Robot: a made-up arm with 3 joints. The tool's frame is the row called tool. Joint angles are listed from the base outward.
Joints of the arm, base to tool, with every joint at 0 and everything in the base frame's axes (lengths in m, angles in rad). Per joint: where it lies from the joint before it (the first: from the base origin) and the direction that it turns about. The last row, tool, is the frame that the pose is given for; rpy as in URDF.
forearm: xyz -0.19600 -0.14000 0.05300 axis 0 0 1
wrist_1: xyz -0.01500 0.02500 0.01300 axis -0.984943 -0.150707 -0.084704
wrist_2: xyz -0.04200 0.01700 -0.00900 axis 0 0 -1
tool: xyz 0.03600 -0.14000 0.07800 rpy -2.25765 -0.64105 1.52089
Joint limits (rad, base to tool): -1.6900..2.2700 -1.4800..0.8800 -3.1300..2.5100
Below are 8 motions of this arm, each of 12 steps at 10 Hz.
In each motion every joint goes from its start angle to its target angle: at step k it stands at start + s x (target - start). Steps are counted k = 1, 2, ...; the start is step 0. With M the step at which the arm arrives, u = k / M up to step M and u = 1 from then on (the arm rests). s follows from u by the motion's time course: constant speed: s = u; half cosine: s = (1 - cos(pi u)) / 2; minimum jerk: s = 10 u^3 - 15 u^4 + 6 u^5.
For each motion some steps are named. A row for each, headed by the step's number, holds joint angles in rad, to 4 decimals.
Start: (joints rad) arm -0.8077 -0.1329 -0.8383
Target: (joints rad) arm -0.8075 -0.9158 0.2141
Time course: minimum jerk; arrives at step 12
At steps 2, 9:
2: -0.8077 -0.1607 -0.8009
9: -0.8075 -0.8348 0.1052

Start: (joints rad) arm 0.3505 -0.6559 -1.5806
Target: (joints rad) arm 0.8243 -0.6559 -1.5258
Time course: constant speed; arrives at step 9
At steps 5, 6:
5: 0.6137 -0.6559 -1.5502
6: 0.6664 -0.6559 -1.5441

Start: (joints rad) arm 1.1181 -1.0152 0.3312
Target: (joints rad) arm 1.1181 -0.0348 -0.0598
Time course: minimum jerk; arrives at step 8
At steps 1, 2, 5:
1: 1.1181 -0.9995 0.3249
2: 1.1181 -0.9137 0.2907
5: 1.1181 -0.3046 0.0478

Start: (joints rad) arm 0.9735 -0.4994 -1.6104
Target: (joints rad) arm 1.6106 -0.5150 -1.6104
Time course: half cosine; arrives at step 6
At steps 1, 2, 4, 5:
1: 1.0162 -0.5004 -1.6104
2: 1.1328 -0.5033 -1.6104
4: 1.4513 -0.5111 -1.6104
5: 1.5679 -0.5140 -1.6104

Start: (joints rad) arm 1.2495 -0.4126 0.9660
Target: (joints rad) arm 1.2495 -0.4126 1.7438
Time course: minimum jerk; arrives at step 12
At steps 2, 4, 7, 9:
2: 1.2495 -0.4126 0.9936
4: 1.2495 -0.4126 1.1292
7: 1.2495 -0.4126 1.4742
9: 1.2495 -0.4126 1.6633

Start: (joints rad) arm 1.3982 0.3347 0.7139
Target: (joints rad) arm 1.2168 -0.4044 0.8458
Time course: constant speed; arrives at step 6
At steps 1, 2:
1: 1.3680 0.2115 0.7359
2: 1.3377 0.0883 0.7579

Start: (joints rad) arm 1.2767 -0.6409 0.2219
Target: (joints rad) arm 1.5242 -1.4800 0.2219
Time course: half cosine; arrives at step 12
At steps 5, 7, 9, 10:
5: 1.3684 -0.9519 0.2219
7: 1.4325 -1.1690 0.2219
9: 1.4880 -1.3571 0.2219
10: 1.5076 -1.4238 0.2219

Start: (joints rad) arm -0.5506 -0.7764 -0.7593
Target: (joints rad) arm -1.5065 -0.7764 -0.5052
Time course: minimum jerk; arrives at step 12
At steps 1, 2, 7, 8, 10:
1: -0.5555 -0.7764 -0.7580
2: -0.5845 -0.7764 -0.7503
7: -1.1752 -0.7764 -0.5933
8: -1.3059 -0.7764 -0.5585
10: -1.4726 -0.7764 -0.5142

